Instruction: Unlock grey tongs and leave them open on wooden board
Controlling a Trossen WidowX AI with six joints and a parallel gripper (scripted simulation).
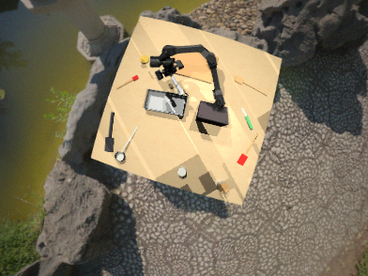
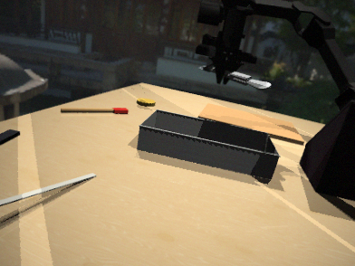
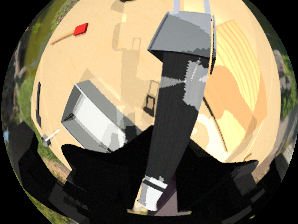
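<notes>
Right now my gripper tip is 190 mm to the left of the wooden board, 140 mm above it and 130 mm past it. The rest, counted from my gripper tip: black spatula 510 mm to the left, 390 mm ahead, 140 mm below; then roasting tin 180 mm to the left, 120 mm below; then yellow disc 260 mm ahead, 150 mm to the right, 140 mm below.
</notes>
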